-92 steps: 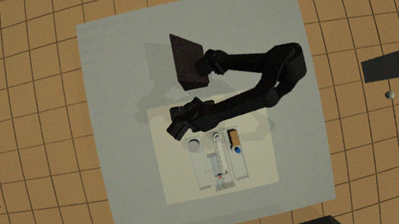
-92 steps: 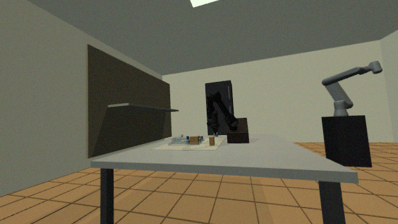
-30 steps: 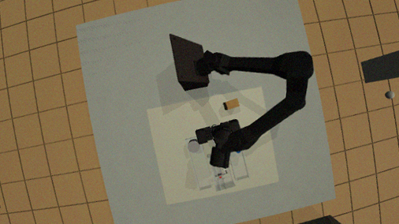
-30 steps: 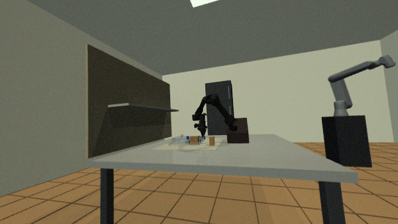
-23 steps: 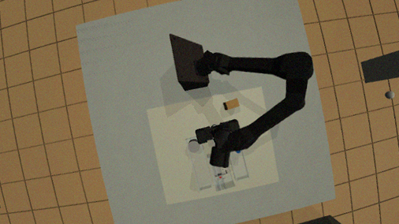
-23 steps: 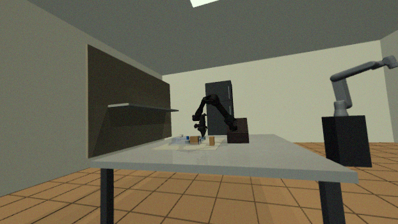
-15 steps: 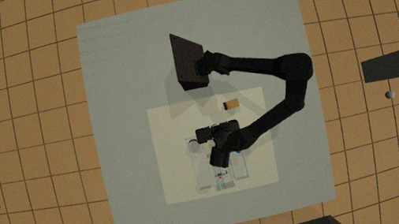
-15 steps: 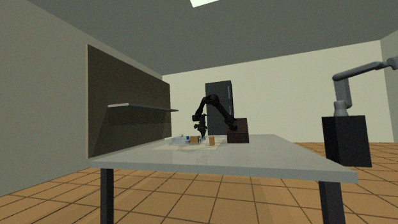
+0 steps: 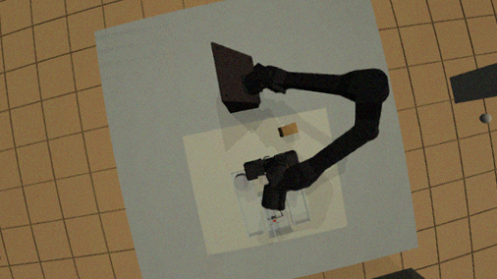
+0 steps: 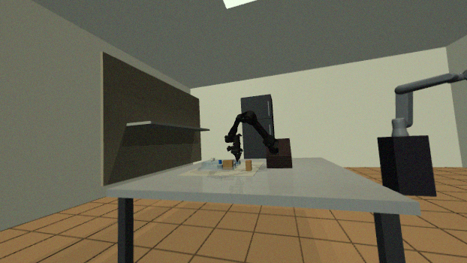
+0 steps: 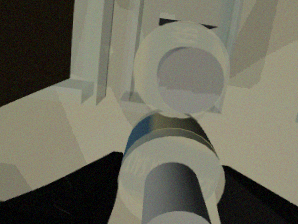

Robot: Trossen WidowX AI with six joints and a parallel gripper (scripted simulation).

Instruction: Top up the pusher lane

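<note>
Right now the cream mat is 10 cm ahead of my gripper tip, 2 cm to the right of it and 5 cm below it. Also, from my gripper tip: red mark (23 cm ahead, 3 cm to the right, 2 cm above).
</note>
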